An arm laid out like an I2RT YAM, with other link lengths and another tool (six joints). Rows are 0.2 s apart.
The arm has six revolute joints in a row. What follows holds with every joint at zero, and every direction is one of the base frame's.
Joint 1 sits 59.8 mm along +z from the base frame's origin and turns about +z.
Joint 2 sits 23.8 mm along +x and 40.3 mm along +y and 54.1 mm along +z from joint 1 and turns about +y.
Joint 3 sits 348.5 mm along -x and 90.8 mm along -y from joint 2 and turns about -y.
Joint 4 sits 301.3 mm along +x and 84.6 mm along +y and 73.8 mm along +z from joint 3 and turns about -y.
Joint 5 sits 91 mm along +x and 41.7 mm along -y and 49.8 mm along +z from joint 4 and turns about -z.
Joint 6 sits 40.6 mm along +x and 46.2 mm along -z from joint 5 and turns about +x.
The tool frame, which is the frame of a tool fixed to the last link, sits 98 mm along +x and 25 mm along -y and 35 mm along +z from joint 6; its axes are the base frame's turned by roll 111, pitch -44.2 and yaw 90 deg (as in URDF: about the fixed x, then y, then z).
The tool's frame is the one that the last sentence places.
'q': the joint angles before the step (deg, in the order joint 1, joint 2, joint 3, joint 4, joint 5, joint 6). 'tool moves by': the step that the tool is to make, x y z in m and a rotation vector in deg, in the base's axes. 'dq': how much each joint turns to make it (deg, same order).
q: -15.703, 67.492, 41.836, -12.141, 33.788, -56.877
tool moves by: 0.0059, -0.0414, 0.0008, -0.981, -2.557, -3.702
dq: -5.999, 4.042, 0.482, 7.225, -1.794, -1.711
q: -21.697, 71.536, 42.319, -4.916, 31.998, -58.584
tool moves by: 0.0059, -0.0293, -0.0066, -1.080, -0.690, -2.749
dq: -3.436, 4.154, 0.459, 5.366, -0.181, -1.150
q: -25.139, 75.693, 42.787, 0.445, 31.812, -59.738
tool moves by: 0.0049, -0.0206, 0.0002, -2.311, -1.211, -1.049
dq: -2.367, 2.808, -0.067, 6.214, -0.346, -2.340
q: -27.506, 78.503, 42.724, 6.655, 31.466, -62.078
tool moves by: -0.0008, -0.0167, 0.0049, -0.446, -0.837, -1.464
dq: -2.048, 1.316, 1.245, 1.184, -0.517, -0.318
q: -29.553, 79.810, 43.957, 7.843, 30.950, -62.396
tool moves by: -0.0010, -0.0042, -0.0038, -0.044, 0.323, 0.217
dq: -0.784, 0.476, -0.337, 0.936, -0.791, -0.749
